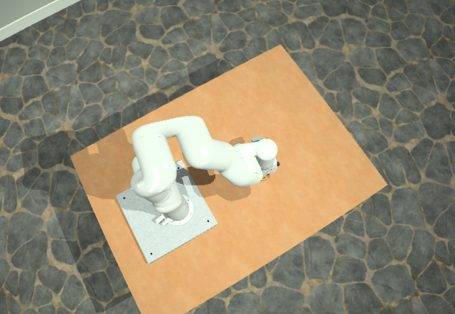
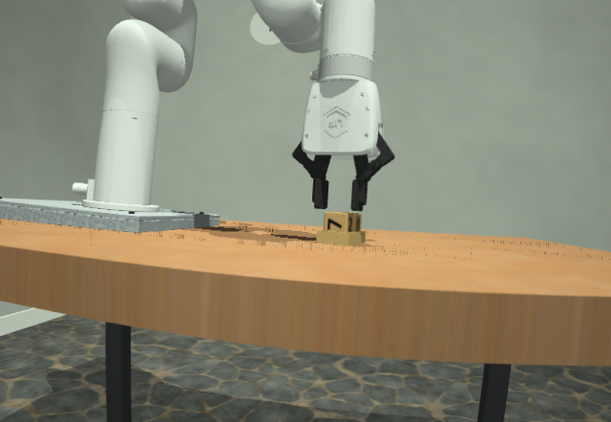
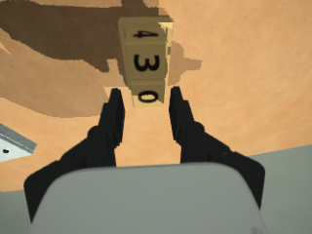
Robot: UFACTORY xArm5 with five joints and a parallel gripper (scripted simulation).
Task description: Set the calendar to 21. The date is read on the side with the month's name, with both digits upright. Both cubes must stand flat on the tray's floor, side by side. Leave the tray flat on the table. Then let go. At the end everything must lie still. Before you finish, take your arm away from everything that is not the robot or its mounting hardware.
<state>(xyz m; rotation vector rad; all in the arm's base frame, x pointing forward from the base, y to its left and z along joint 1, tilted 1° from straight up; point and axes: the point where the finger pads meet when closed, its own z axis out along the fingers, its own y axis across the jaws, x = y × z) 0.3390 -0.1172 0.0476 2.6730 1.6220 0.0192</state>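
My hand is 5 cm above the wooden calendar tray, 1 cm to the right of it and 1 cm short of it.
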